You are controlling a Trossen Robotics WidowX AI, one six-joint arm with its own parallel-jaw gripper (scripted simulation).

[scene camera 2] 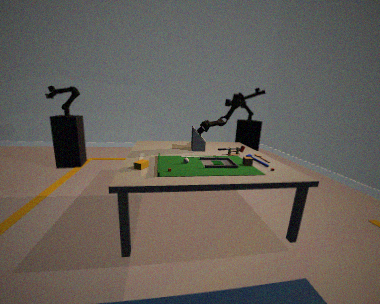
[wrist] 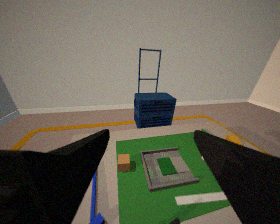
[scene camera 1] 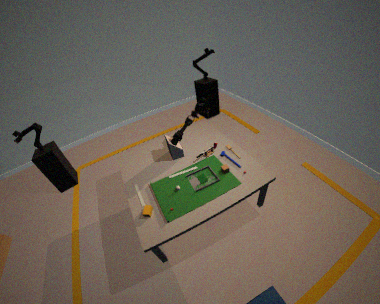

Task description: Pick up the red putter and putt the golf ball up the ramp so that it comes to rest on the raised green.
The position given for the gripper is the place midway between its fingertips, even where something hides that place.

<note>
The gripper [wrist: 151,133] is open and holds nothing. Further things: a green mat [scene camera 1: 186,199].
The green mat is seen too in scene camera 2 [scene camera 2: 194,167].
</note>
